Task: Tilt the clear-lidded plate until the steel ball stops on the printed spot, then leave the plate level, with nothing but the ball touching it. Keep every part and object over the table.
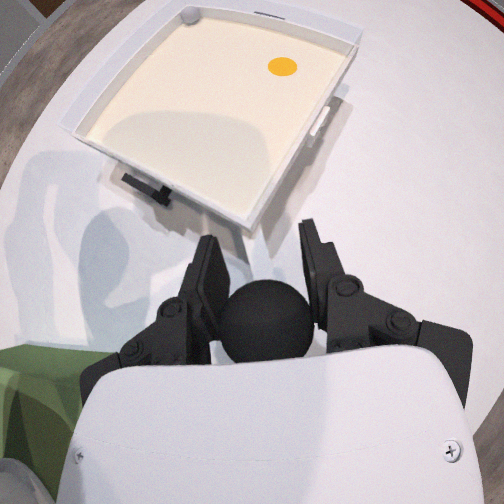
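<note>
The square plate [220, 110] has a white rim and a cream floor and sits raised above the round white table, looking tilted. The orange printed spot [282, 66] lies near its far right side. The steel ball [190, 14] rests in the far left corner, well away from the spot. My gripper [262, 240] is just below the plate's near corner. Its two black fingers sit on either side of a black round knob [265, 320] and touch it. A pale stem [245, 247] appears to run from the knob toward the plate's near corner.
A black bracket [147, 189] sticks out under the plate's left edge and a white tab [320, 120] sits on its right edge. A green object [35, 390] stands at the lower left. The table's curved edge [75, 95] runs along the upper left, with wooden floor beyond.
</note>
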